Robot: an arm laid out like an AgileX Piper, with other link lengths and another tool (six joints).
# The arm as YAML. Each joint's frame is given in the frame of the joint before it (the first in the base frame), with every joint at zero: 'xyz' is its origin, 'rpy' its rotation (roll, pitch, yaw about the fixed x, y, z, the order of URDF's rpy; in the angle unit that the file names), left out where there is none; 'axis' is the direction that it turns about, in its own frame. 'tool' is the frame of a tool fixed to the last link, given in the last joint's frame.
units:
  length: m
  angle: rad
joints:
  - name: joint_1
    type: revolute
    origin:
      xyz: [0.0, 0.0, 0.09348]
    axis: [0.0, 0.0, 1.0]
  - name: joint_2
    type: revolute
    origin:
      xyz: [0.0, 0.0, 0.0]
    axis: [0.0, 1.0, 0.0]
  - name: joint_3
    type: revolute
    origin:
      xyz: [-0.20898, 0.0, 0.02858]
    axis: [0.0, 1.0, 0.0]
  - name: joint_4
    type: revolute
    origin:
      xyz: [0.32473, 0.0, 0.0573]
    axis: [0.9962, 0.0, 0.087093]
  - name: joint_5
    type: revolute
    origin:
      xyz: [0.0, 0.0, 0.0]
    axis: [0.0, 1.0, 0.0]
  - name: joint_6
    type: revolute
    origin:
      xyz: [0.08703, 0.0, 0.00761]
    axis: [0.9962, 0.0, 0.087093]
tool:
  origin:
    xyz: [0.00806, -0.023, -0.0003]
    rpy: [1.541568, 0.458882, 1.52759]
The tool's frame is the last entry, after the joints.
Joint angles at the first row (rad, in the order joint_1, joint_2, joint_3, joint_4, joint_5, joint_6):
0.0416, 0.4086, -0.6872, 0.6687, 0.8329, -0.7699
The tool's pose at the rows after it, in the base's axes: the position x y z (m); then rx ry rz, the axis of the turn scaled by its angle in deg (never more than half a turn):
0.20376 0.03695 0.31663 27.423 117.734 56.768
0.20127 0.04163 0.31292 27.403 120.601 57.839
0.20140 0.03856 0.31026 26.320 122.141 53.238
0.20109 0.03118 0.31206 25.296 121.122 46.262
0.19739 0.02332 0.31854 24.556 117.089 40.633
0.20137 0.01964 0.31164 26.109 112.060 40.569
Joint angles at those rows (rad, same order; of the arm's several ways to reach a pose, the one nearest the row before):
0.0498, 0.4086, -0.6872, 0.6825, 0.8789, -0.7606
0.0677, 0.4086, -0.6872, 0.6752, 0.9180, -0.7330
0.0699, 0.4086, -0.6872, 0.6106, 0.9332, -0.7367
0.0698, 0.3977, -0.6872, 0.5103, 0.9144, -0.7388
0.0698, 0.3635, -0.6781, 0.4206, 0.8629, -0.7346
0.0698, 0.3344, -0.6207, 0.4132, 0.7518, -0.7283

